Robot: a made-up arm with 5 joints.
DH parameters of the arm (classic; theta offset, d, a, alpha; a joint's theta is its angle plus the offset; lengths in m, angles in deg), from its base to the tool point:
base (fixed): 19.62 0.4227 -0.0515 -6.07
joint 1: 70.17 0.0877 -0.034 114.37
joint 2: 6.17 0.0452 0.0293 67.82
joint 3: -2.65 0.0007 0.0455 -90
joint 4: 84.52 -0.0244 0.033 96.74
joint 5: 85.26 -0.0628 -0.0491 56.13
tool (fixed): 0.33 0.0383 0 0
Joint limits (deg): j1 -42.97..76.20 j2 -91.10..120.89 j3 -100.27..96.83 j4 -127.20..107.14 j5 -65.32..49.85
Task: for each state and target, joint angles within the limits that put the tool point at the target. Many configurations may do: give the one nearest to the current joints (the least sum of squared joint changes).
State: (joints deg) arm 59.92 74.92 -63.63 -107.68 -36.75
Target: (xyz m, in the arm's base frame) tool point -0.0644 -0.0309 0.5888
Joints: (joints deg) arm 58.55 61.77 -25.00 -114.90 -54.54
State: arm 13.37 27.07 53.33 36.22 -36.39
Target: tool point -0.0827 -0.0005 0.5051
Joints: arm 17.89 18.34 17.43 37.50 -36.70
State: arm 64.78 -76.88 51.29 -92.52 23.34
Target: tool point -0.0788 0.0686 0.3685
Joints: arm 45.52 -73.85 61.80 -81.40 18.65
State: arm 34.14 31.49 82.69 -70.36 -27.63
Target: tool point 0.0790 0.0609 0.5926
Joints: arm 32.25 43.12 86.80 -77.59 -14.34
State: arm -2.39 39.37 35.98 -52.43 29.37
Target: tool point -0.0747 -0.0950 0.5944
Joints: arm -16.15 76.50 19.08 -8.12 34.39
